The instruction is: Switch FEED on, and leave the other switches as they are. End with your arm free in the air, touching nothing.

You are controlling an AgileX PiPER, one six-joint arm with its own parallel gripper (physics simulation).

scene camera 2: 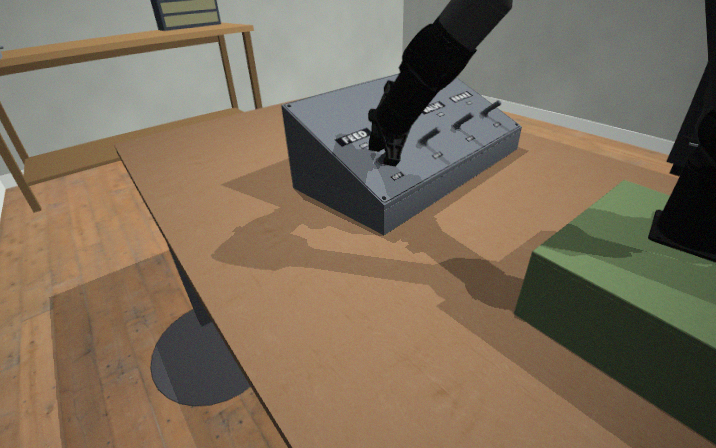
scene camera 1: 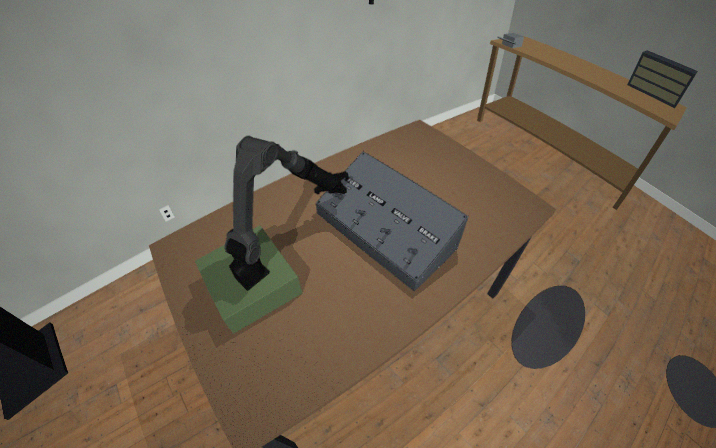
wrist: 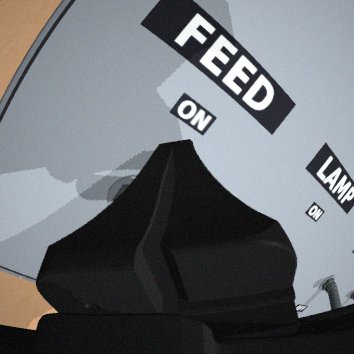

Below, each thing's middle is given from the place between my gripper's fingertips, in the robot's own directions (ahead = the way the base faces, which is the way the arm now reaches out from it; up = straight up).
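Labels:
I consider the grey sloped switch box (scene camera 2: 327, 135), which is 18 cm to the right of my hand, 3 cm ahead of it and 3 cm below it.

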